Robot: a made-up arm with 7 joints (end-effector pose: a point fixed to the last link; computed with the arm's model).
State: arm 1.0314 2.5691 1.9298 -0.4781 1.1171 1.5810 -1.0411
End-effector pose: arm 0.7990 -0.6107 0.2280 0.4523 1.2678 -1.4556
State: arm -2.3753 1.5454 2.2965 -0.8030 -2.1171 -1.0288 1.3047
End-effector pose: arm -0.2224 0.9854 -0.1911 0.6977 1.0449 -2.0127
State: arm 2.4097 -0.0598 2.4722 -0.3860 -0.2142 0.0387 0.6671
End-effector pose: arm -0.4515 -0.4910 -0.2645 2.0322 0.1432 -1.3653
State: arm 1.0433 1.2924 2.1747 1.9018 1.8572 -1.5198 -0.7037
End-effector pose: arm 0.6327 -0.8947 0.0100 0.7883 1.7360 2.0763
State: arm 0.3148 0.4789 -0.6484 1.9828 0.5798 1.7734 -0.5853
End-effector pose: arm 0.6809 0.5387 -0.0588 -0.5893 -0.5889 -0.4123
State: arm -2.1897 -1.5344 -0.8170 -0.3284 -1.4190 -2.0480 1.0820
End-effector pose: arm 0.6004 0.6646 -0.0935 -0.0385 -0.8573 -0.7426
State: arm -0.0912 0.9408 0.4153 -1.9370 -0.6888 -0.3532 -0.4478
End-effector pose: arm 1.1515 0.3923 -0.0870 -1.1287 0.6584 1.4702
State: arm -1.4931 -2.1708 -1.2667 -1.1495 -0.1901 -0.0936 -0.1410
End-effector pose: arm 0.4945 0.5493 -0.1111 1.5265 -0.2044 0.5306
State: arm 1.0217 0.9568 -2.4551 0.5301 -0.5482 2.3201 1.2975
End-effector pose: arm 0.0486 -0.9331 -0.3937 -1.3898 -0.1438 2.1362
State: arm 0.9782 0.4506 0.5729 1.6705 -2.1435 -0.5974 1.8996
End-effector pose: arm 0.5232 -0.6321 0.4666 -1.1865 1.5994 0.7677
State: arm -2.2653 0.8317 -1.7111 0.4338 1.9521 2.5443 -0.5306
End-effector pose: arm -0.3867 0.4806 -0.1310 -1.0636 1.1934 0.2022
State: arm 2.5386 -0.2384 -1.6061 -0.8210 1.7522 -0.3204 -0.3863
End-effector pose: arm -0.1911 -0.0084 0.4905 0.0108 -0.6811 -1.0650
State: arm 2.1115 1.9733 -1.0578 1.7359 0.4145 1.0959 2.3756
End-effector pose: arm 0.1232 -0.0441 -0.4898 -1.3500 -1.3276 1.4790
